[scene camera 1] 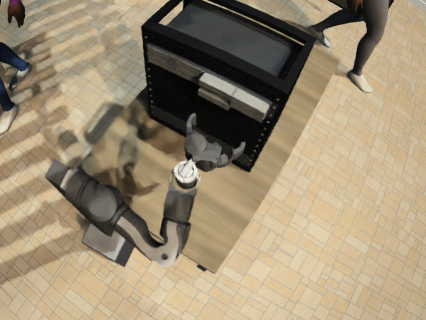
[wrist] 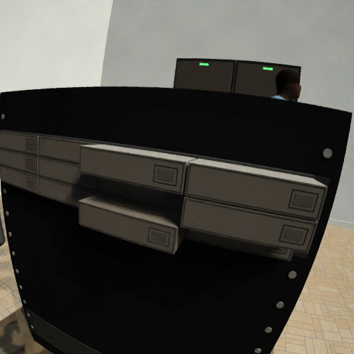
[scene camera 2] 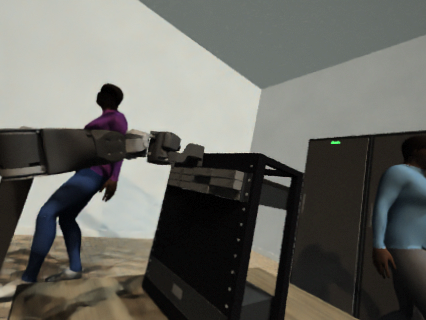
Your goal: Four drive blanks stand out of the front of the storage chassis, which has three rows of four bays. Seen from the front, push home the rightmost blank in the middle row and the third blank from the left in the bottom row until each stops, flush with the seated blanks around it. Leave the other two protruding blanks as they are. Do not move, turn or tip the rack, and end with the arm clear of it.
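Note:
The black storage chassis (scene camera 1: 220, 64) (scene camera 2: 251, 215) (wrist: 150, 115) stands upright. In the wrist view, the rightmost middle-row blank (wrist: 245, 225) protrudes directly under the protruding rightmost top-row blank (wrist: 245, 187). The third bottom-row blank (wrist: 125, 223) (scene camera 1: 214, 98) protrudes below the protruding third top-row blank (wrist: 130, 166), with a gap between them where the middle-row blank sits back. The rightmost bottom-row blank is seated, mostly hidden. My gripper (scene camera 1: 217, 132) is open and empty, its fingers spread in front of the chassis, near top height in scene camera 2. Contact cannot be told there.
Seated blanks (wrist: 57, 160) fill the two left columns. The chassis stands on a wooden platform (scene camera 1: 235, 210). The arm (scene camera 1: 177, 205) (scene camera 2: 70, 150) reaches in from the front. People stand around, and dark cabinets (scene camera 2: 330, 225) (wrist: 205, 77) stand behind the rack.

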